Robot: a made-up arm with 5 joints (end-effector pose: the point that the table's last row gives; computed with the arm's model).
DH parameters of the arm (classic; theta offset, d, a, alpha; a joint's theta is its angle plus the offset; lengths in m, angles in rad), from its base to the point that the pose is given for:
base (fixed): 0 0 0.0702 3.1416
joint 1: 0 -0.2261 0.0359 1.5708
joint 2: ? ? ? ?
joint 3: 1.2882 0 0.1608 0
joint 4: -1.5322 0.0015 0 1.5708
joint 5: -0.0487 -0.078 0 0
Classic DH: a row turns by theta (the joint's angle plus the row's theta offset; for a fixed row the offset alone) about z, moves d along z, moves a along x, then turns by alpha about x.
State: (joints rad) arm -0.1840 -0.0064 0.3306 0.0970 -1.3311
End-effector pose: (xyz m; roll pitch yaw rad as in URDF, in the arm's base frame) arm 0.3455 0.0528 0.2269 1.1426 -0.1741 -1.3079
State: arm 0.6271 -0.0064 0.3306 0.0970 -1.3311
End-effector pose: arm 0.2980 -0.1632 0.2269 1.1426 -0.1741 -2.1190
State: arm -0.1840 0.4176 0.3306 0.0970 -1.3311
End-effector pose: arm 0.3245 0.0489 0.1263 0.7164 -0.1263 -1.2431
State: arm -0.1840 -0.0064 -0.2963 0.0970 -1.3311
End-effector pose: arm 0.3478 0.0532 0.3739 1.7801 -0.1869 -1.4262
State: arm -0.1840 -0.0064 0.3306 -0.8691 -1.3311
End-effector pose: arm 0.3411 0.0519 0.2992 2.1238 -0.1631 -1.4867
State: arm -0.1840 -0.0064 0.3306 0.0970 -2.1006
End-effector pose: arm 0.3455 0.0528 0.2269 1.0794 0.5224 -1.6478
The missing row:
joint 2: -1.3267 0 0.0803 0
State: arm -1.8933 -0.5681 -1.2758 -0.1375 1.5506
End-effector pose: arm 0.0910 -0.0670 0.5268 2.7319 0.0275 -2.7559
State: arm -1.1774 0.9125 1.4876 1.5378 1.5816
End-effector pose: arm 0.0460 -0.0543 0.2011 2.3676 0.0265 2.7753
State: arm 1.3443 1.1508 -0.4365 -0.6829 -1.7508
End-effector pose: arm 0.1432 -0.3099 0.1371 1.5385 0.2286 -2.9224
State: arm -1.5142 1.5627 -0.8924 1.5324 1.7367
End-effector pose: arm 0.0799 0.1974 0.0494 0.6287 -0.0691 -3.1035
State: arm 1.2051 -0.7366 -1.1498 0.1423 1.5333
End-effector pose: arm 0.0461 0.0671 0.5245 2.9690 0.0148 0.4506
